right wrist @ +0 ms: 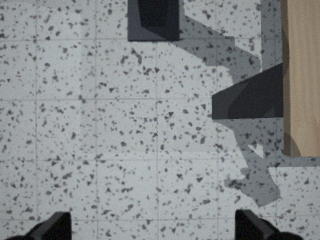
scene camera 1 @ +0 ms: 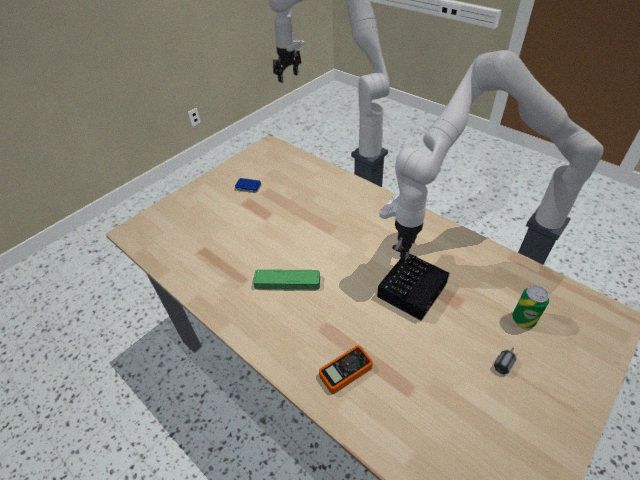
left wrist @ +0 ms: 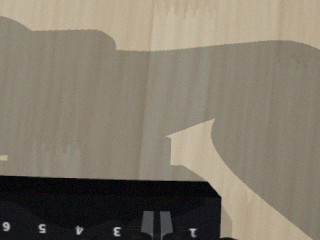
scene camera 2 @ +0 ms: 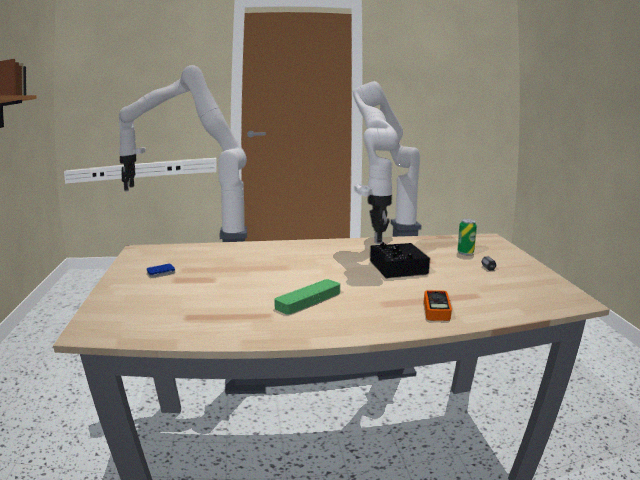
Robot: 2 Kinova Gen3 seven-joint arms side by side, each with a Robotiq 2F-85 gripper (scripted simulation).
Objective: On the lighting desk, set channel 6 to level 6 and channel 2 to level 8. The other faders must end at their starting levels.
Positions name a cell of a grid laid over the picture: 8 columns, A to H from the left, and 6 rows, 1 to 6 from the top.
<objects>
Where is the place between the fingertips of my left gripper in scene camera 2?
E4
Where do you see a green box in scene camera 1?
D4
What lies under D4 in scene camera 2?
A green box.
</objects>
